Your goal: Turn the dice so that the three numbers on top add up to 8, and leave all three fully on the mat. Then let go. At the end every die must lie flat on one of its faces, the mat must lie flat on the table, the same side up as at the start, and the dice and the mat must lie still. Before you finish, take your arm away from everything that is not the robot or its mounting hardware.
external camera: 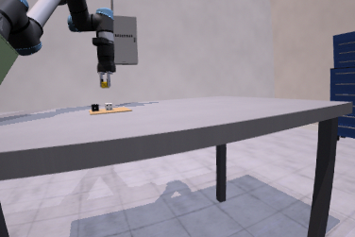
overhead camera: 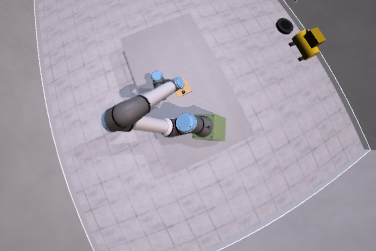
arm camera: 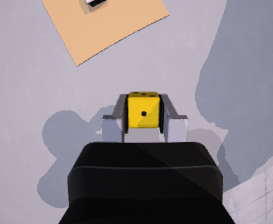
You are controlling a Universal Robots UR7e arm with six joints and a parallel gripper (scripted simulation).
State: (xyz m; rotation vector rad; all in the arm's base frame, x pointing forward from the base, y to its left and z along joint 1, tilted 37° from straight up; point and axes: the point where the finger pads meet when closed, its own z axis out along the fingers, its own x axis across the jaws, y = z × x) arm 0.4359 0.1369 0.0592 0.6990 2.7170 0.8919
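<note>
Now: the white die 140 mm to the right of my hand, 90 mm below it and 10 mm ahead of it. Also, from my hand: mat: 140 mm to the right, 110 mm below, 10 mm ahead; yellow die: 10 mm below.
</note>
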